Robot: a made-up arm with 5 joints.
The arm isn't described. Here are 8 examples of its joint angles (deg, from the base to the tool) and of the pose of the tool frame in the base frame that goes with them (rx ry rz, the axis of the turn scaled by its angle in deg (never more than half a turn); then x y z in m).
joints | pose
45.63 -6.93 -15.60 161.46 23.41 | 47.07 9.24 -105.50 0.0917 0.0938 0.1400
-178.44 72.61 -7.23 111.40 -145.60 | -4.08 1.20 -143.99 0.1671 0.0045 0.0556
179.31 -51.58 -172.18 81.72 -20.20 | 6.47 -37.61 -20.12 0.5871 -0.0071 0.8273
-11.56 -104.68 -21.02 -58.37 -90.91 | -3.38 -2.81 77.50 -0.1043 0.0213 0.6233
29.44 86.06 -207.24 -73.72 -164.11 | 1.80 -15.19 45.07 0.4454 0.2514 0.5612
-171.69 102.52 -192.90 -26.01 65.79 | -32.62 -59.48 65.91 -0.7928 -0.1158 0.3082
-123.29 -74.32 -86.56 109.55 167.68 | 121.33 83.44 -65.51 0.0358 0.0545 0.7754
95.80 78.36 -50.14 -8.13 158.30 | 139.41 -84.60 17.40 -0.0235 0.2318 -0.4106
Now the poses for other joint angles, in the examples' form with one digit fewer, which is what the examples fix.
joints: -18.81 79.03 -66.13 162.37 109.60
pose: 2.3 -4.7 -89.2 0.188 -0.064 -0.163
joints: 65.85 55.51 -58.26 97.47 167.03
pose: 55.8 -67.9 42.5 0.111 0.248 -0.228
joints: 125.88 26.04 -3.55 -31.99 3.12
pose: -82.1 -150.4 -6.1 -0.131 0.181 -0.136
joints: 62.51 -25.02 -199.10 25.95 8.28
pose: 18.9 9.7 -108.2 -0.275 -0.528 0.820
